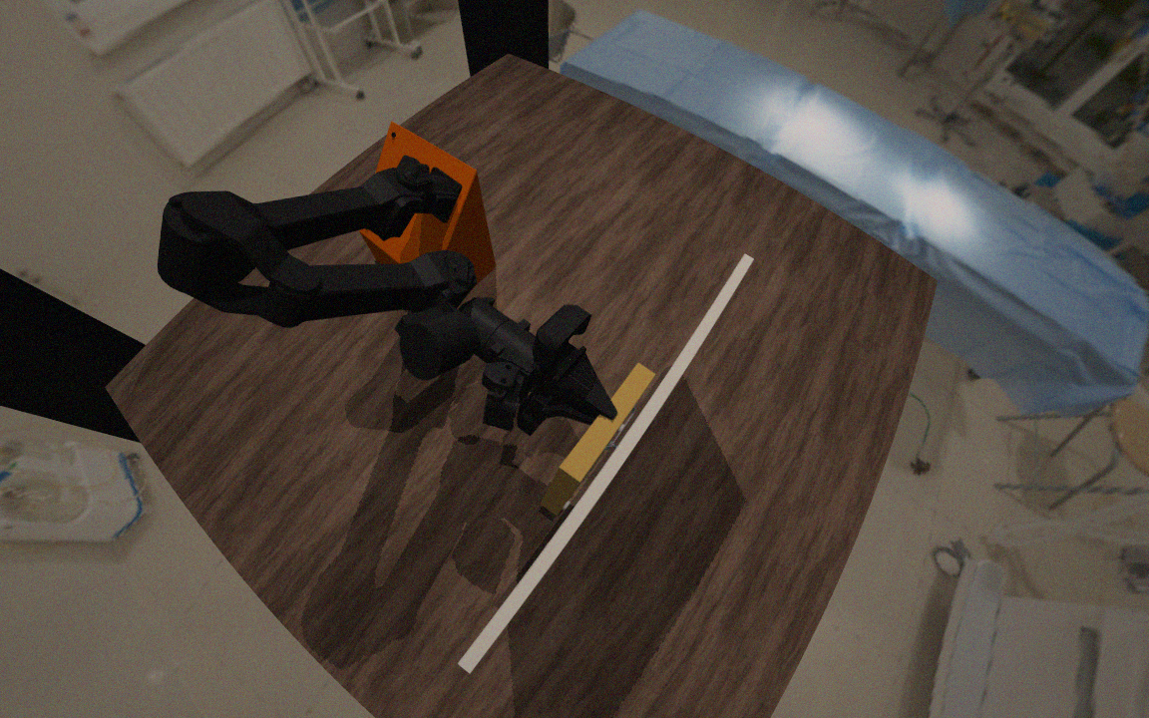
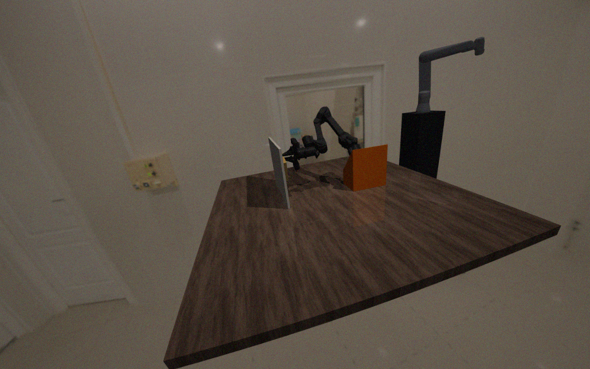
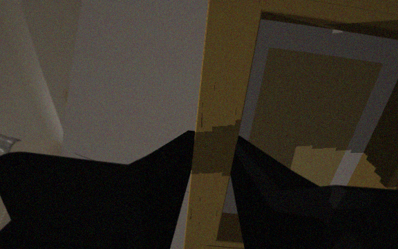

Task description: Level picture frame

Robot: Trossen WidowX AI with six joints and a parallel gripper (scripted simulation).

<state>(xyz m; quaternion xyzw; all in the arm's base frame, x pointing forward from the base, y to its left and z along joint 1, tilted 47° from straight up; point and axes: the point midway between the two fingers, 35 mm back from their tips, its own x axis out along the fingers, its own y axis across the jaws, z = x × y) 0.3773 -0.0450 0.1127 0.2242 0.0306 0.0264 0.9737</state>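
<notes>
The yellow picture frame lies 5 cm below my gripper tip, 1 cm to the right of it and 1 cm ahead of it. Also, from my gripper tip: white wall panel 7 cm below, 2 cm to the right, 2 cm ahead.
</notes>
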